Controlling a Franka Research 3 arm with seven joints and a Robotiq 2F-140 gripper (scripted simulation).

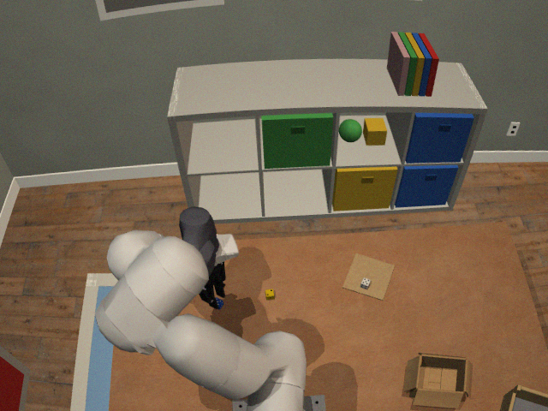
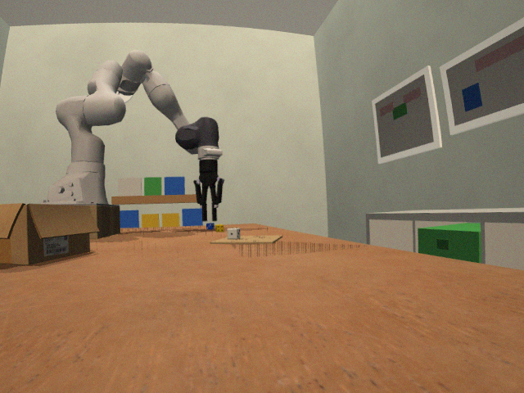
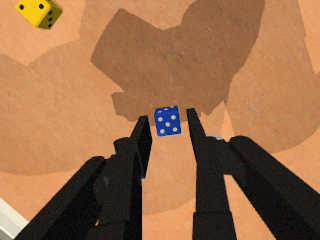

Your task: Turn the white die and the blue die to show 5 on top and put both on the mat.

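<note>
My gripper is now 5 cm above the blue die. The rest, counted from my hand: tan mat 9 cm ahead, 48 cm to the right, 6 cm below; then yellow die 3 cm ahead, 16 cm to the right, 5 cm below; then white die 6 cm ahead, 46 cm to the right, 5 cm below.
</note>
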